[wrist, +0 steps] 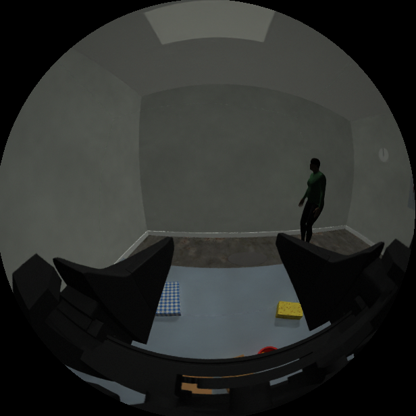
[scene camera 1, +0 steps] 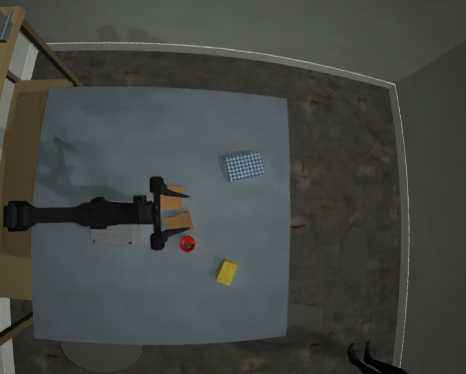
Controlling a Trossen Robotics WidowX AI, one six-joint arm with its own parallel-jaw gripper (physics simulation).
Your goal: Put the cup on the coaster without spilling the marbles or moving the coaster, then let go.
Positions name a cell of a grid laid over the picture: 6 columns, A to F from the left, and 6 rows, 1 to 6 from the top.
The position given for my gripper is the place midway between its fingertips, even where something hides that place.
Observation:
In view: my gripper (scene camera 1: C4).
My gripper shows as well in the wrist view (wrist: D4).

